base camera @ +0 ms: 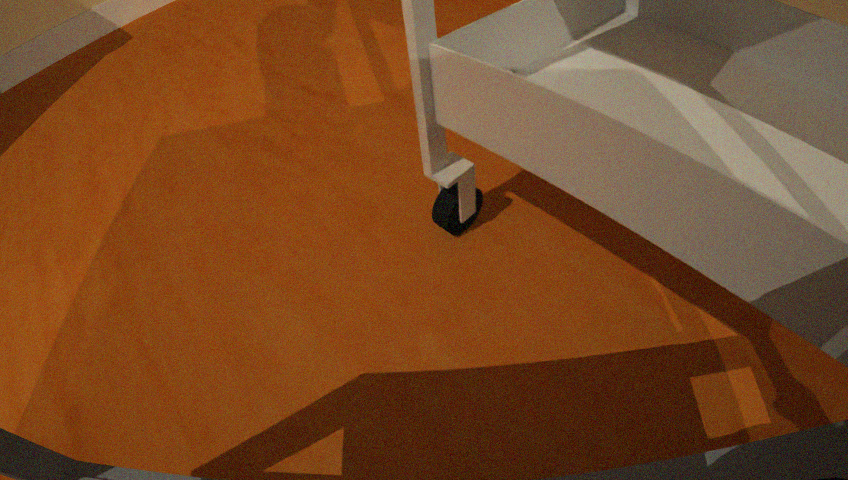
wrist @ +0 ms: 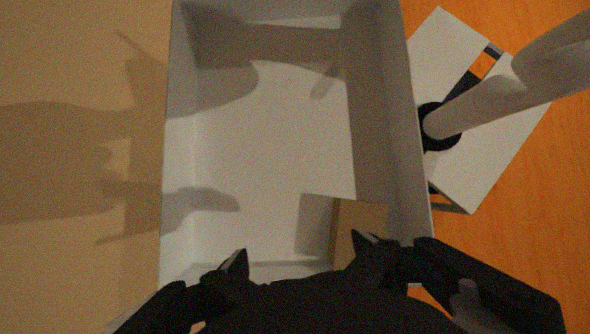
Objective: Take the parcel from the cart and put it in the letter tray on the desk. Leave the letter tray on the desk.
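Places are measured from the arm's base along level axes (x ahead, y left, z up), in centimetres.
Where they show: gripper, fingertip midpoint: (wrist: 300,250); arm's base at its link origin: (wrist: 436,125).
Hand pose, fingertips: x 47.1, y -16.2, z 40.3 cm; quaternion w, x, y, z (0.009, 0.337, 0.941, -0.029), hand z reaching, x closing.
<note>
Each offset is from my fingertips to the centre of the thing. "spot": to the spot under its first point. Level surfaces: height alone.
The brown parcel {dy +6.5, dx -4.1, dz -11.3 cm} (wrist: 361,222) lies inside the cart's white tray in the wrist view, in the corner nearest the gripper and against the right wall; its near part is hidden by the gripper. The white cart (base camera: 583,154) (wrist: 402,150) stands at the right in the base camera view. My gripper (wrist: 300,250) is open and empty above the tray. Its right fingertip overlaps the parcel in view, and its left fingertip is over the tray floor, left of the parcel. The height between them is hard to tell. The desk and the letter tray do not show.
A tan wall (wrist: 65,160) runs along the cart's left side in the wrist view. The white robot base (wrist: 495,135) and part of the arm (wrist: 480,107) are close to the cart's right side. A cart leg ends in a black caster {spot: dy +15.6, dx -7.0, dz -76.0 cm} (base camera: 447,211) on the orange floor {dz -80.0 cm} (base camera: 285,267).
</note>
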